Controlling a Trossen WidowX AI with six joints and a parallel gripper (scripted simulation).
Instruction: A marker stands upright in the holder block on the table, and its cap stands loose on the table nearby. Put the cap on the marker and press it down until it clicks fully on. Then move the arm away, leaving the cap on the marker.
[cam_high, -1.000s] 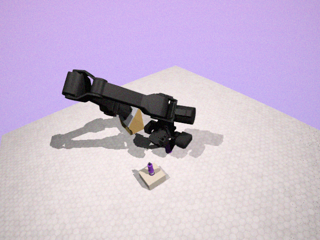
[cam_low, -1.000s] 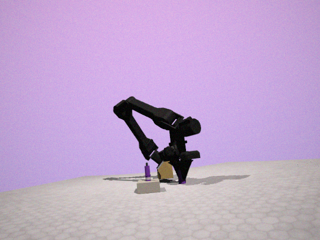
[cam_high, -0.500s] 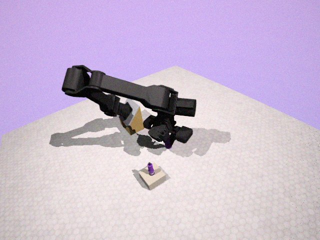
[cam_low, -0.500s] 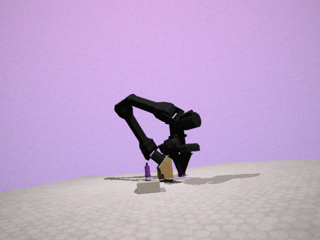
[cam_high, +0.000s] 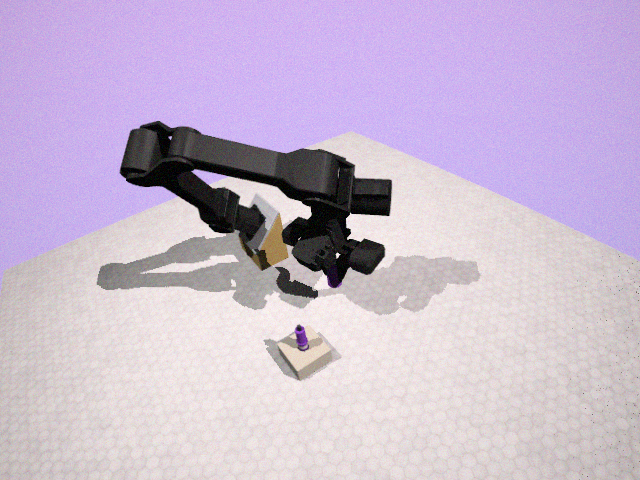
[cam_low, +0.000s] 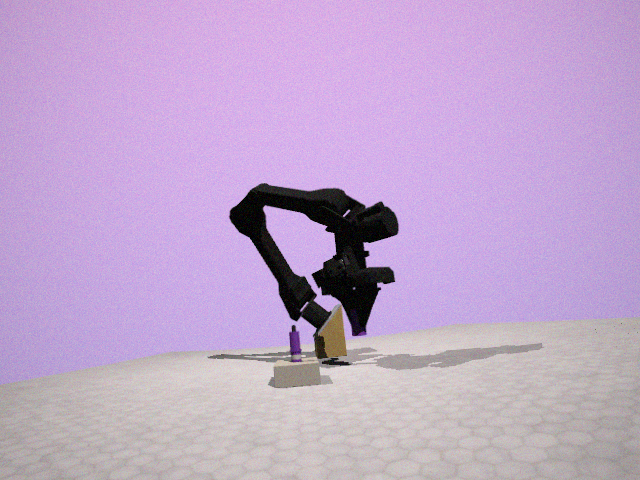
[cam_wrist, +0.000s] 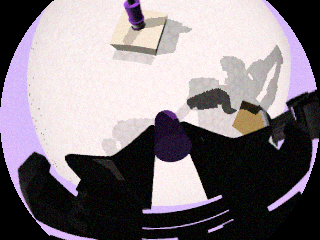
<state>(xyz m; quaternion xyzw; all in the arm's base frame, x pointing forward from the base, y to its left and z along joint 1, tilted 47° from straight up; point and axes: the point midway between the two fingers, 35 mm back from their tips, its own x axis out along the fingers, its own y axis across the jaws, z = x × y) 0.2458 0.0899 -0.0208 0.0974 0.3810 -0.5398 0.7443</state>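
Now: gripper tip 110 mm to the left of the holder block, 80 mm short of it and 60 mm above it. Round my gripper tip: marker cap: 10 mm above.
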